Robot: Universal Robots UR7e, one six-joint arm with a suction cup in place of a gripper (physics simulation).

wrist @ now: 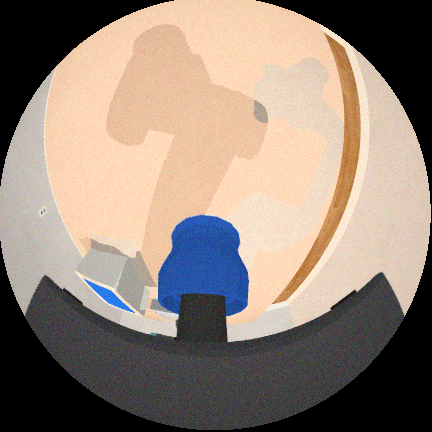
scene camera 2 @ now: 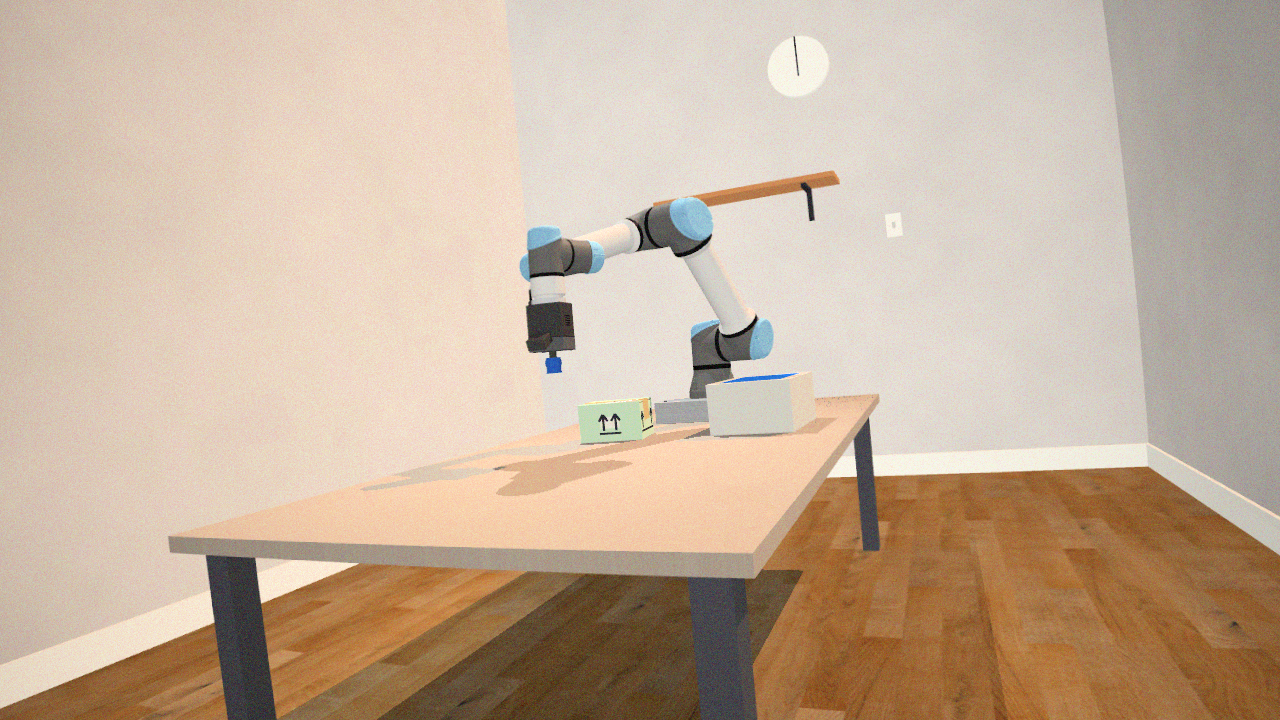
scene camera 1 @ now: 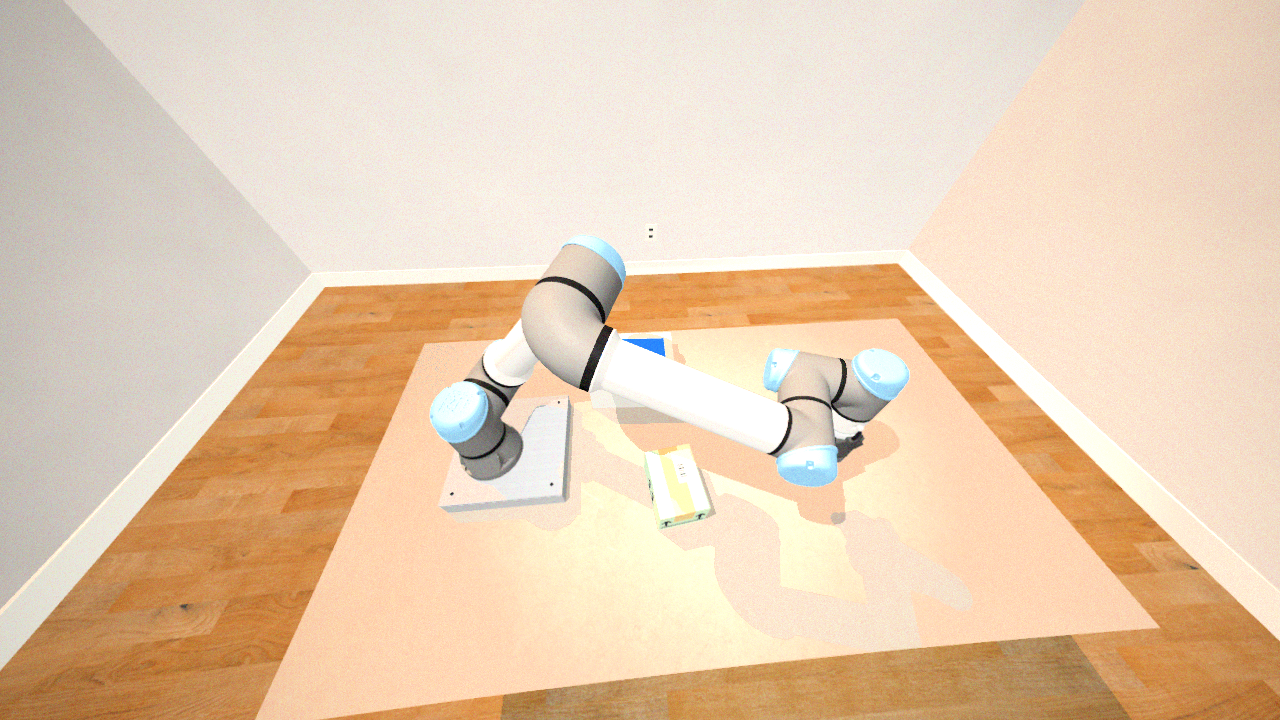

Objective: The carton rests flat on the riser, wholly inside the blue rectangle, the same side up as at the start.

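Pixels of known places: hand at its tool point: point(wrist: 204, 244) point(scene camera 2: 554, 373); arm's base at its link origin: point(scene camera 1: 493, 452).
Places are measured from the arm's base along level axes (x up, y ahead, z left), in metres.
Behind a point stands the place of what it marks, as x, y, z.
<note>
The carton point(scene camera 1: 677, 486) @(0.040, 0.450, -0.170) point(scene camera 2: 612, 420) @(-0.003, 0.507, -0.140), pale green with a yellow-orange strip, lies flat on the table; its side arrows point up in the scene camera 2 view. It does not show in the wrist view. The white riser point(scene camera 1: 626, 400) @(-0.016, 0.364, 0.119) point(scene camera 2: 750, 411) @(-0.003, 0.519, 0.205) point(wrist: 102, 265) @(0.004, 0.517, 0.183) stands apart from it, with the blue rectangle point(scene camera 1: 650, 346) @(0.065, 0.456, 0.251) point(scene camera 2: 763, 377) @(0.065, 0.383, 0.220) point(wrist: 108, 295) @(0.066, 0.423, 0.195) on its top. The arm hides part of both in the scene camera 1 view. My suction cup point(scene camera 2: 553, 365) point(wrist: 205, 232) is open, with nothing on it, and hangs high above the table, away from the carton. It is hidden in the scene camera 1 view.
The arm's base stands on a grey plate point(scene camera 1: 544, 452) @(0.005, 0.132, -0.023) point(scene camera 2: 680, 411) @(-0.022, 0.182, -0.059) at the left of the scene camera 1 view. The arm spans above the table point(scene camera 1: 429, 608) @(-0.055, -0.107, -0.310) point(scene camera 2: 537, 514) @(-0.055, 1.257, 0.032) between the plate and the cup. A wall shelf point(scene camera 2: 760, 191) is behind the arm.
</note>
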